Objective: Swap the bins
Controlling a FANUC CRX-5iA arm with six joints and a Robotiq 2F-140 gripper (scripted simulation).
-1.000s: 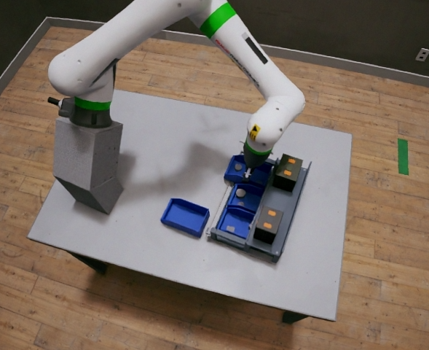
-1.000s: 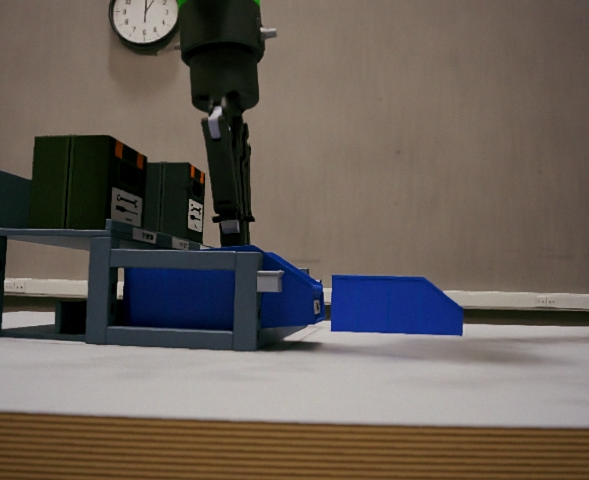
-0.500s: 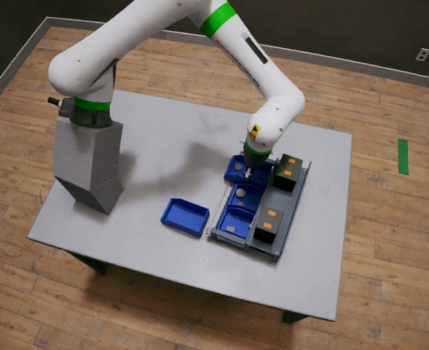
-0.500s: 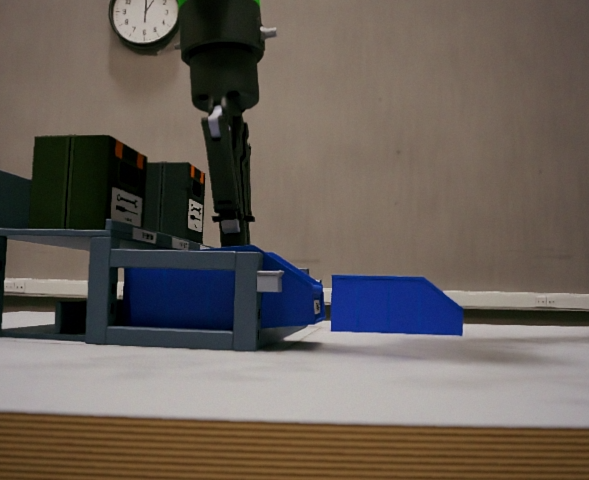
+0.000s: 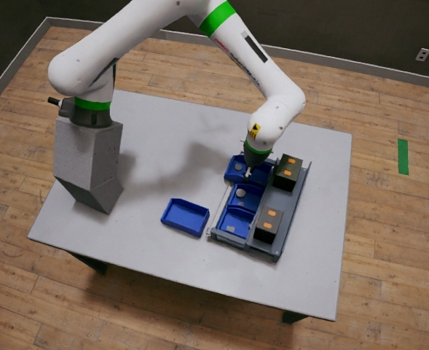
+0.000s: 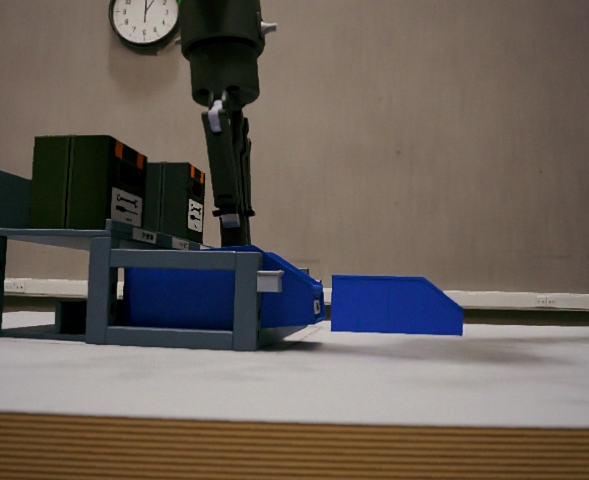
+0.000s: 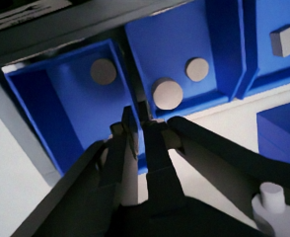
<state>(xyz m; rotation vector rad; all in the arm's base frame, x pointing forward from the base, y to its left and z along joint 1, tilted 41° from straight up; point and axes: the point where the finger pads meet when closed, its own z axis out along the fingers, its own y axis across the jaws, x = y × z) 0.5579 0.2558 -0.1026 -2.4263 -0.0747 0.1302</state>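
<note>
My hand is 80 mm short of the grey shelf, 60 mm to the left of it and 30 mm above it.
</note>
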